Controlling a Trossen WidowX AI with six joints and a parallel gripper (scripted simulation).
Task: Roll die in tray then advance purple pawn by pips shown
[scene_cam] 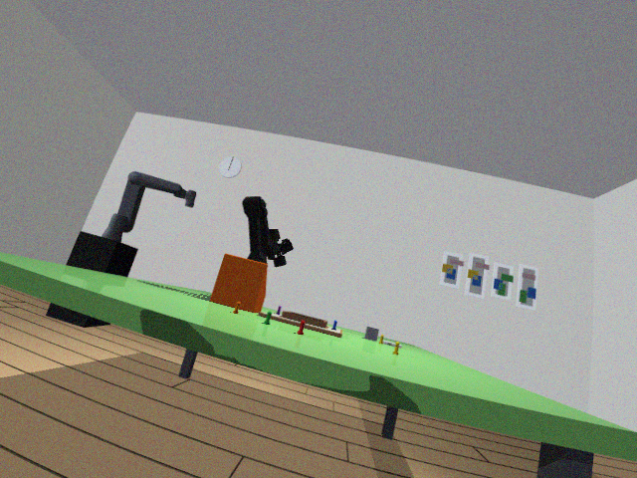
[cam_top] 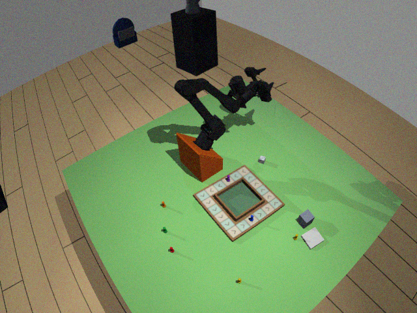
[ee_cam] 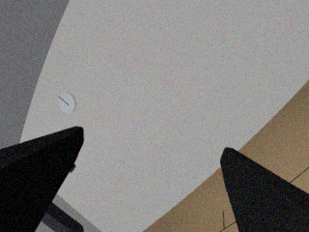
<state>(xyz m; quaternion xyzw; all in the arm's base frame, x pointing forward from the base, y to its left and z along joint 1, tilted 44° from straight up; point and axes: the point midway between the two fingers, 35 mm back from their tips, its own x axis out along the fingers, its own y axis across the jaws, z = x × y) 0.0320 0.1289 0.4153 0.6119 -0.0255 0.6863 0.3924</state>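
My gripper tip is 14 cm short of the die, 21 cm to the left of it and 33 cm above it. The rest, counted from my gripper tip: purple pawn 10 cm ahead, 41 cm to the right, 31 cm below; blue pawn 31 cm ahead, 50 cm to the right, 31 cm below; green tray 21 cm ahead, 45 cm to the right, 33 cm below.
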